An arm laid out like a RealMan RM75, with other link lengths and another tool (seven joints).
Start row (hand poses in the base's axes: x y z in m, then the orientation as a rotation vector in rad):
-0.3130 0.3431 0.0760 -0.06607 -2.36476 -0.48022
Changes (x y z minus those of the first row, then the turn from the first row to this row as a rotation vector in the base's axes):
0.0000 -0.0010 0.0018 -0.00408 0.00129 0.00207
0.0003 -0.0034 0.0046 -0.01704 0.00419 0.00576
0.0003 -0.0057 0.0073 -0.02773 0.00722 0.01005
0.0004 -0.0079 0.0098 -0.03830 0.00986 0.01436
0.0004 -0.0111 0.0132 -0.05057 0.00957 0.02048
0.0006 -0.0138 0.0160 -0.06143 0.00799 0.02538
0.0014 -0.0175 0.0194 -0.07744 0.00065 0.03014
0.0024 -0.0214 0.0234 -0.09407 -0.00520 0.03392
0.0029 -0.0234 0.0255 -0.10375 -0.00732 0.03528
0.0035 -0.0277 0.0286 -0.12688 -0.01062 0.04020
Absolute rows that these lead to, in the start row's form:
-0.3130 0.3421 0.0778 -0.06578 -2.36438 -0.47423
-0.3127 0.3397 0.0806 -0.06802 -2.36450 -0.45678
-0.3127 0.3374 0.0833 -0.06853 -2.36381 -0.44171
-0.3126 0.3352 0.0858 -0.06887 -2.36340 -0.42683
-0.3126 0.3320 0.0892 -0.06719 -2.36604 -0.40944
-0.3124 0.3293 0.0920 -0.06602 -2.36964 -0.39445
-0.3116 0.3256 0.0954 -0.06607 -2.37995 -0.37408
-0.3106 0.3217 0.0994 -0.06789 -2.38889 -0.35318
-0.3101 0.3197 0.1015 -0.07024 -2.39284 -0.34124
-0.3095 0.3154 0.1046 -0.07427 -2.40021 -0.31166

